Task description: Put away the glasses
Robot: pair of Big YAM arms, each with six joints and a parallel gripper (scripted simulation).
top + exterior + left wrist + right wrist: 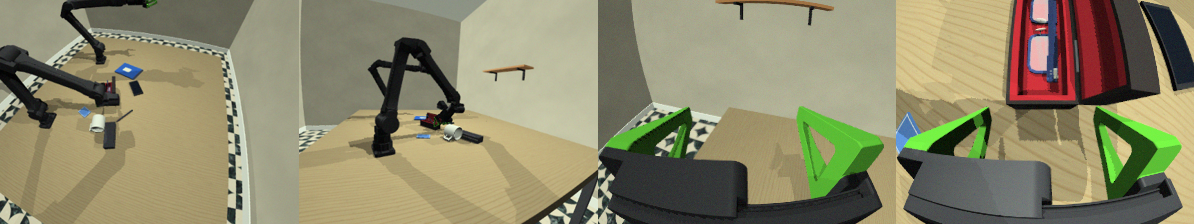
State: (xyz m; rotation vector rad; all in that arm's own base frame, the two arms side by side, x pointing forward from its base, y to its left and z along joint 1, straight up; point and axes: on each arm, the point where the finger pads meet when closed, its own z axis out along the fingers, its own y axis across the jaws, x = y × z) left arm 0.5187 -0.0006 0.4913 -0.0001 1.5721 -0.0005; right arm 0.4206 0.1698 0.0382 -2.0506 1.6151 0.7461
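Now: the glasses case 150 mm behind my left hand, 530 mm to the right of it and 450 mm below it.
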